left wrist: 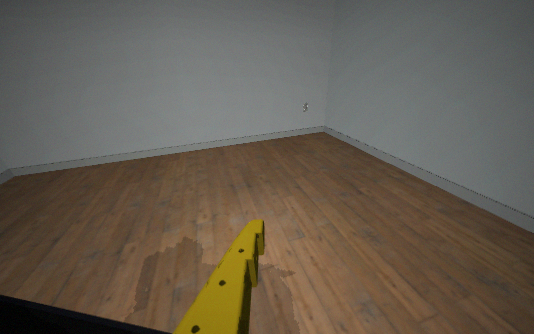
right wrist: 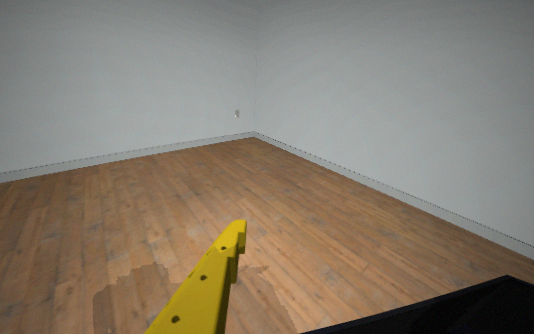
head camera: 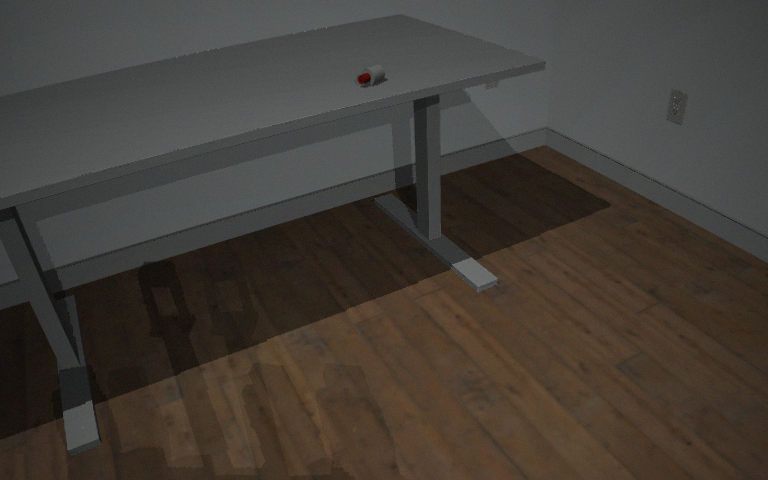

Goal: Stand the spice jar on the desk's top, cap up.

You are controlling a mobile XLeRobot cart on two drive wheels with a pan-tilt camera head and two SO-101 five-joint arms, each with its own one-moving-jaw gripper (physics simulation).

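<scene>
The spice jar, pale with a red cap, lies on its side on the desk's top, right of the middle and near the front edge. Its cap points to the left and toward the front in the head view. My left gripper shows one yellow notched jaw in the left wrist view; it is fully open and empty. My right gripper also shows one notched jaw in the right wrist view; it is fully open and empty. Neither gripper shows in the head view, and the jar does not show in the wrist views.
The desk has a right leg and a left leg, each with a long foot on the wooden floor. A wall stands behind the desk, and another wall with an outlet is at the right. Shadows fall on the floor.
</scene>
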